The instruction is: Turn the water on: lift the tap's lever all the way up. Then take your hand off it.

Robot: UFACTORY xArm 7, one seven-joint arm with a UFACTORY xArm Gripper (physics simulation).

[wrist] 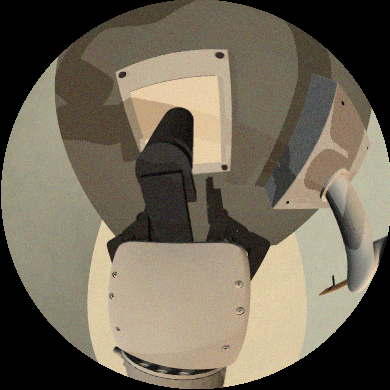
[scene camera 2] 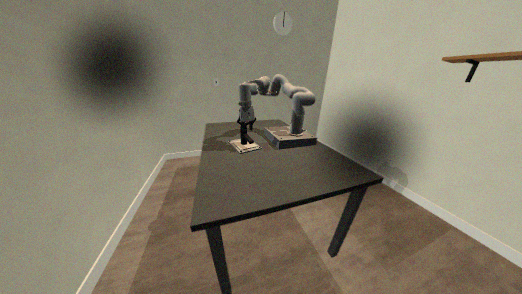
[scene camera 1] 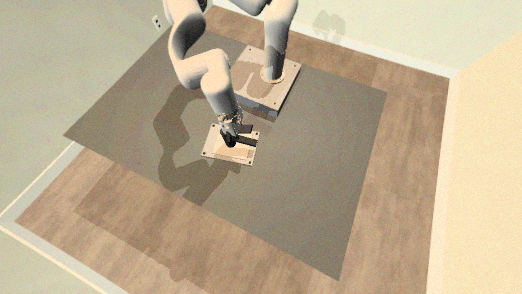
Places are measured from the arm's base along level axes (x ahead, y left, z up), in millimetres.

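Where they show: gripper, fingertip midpoint: point(wrist: 184, 188) point(scene camera 2: 247, 130) point(scene camera 1: 237, 132); arm's base at its link origin: point(wrist: 334, 184) point(scene camera 2: 294, 133) point(scene camera 1: 272, 74).
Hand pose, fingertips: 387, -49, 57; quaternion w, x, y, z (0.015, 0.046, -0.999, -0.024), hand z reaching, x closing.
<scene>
Things, the pixels of their top centre, and the offset from my fingertips, as dx, dy, dz. "spot": a spot on its surface instead. Level surfaces: height alone.
- black tap at a spot on its surface: point(wrist: 176, 125) spot: +5, -63, -26
- pale plate at its top centre: point(wrist: 178, 119) point(scene camera 1: 231, 143) point(scene camera 2: 244, 143) +14, -41, -110
- lower spout at its top centre: point(wrist: 181, 190) point(scene camera 1: 243, 138) +8, +29, -23
- dark table at its surface level: dz -122
The black tap point(scene camera 1: 230, 142) point(scene camera 2: 243, 135) point(wrist: 176, 125) stands upright on a pale plate point(scene camera 1: 210, 145) point(scene camera 2: 236, 145) point(wrist: 175, 65). Its flat lever point(scene camera 1: 244, 129) point(wrist: 167, 207) slants up, with a clear gap above the lower spout point(scene camera 1: 245, 141). Whether the lever is at its very top stop I cannot tell. My gripper point(scene camera 1: 231, 131) point(scene camera 2: 246, 128) point(wrist: 184, 188) points down at the tap, with its fingers apart. In the wrist view one finger shows to the right of the lever with a gap between them; the other finger is hidden behind the lever.
The arm's square base point(scene camera 1: 288, 82) point(scene camera 2: 296, 144) point(wrist: 310, 197) stands on the dark table point(scene camera 1: 310, 165) point(scene camera 2: 270, 175) point(wrist: 260, 100), close behind the tap's plate. The arm arches above the table between its base and the tap. A wall shelf point(scene camera 2: 485, 57) is far to the right.
</scene>
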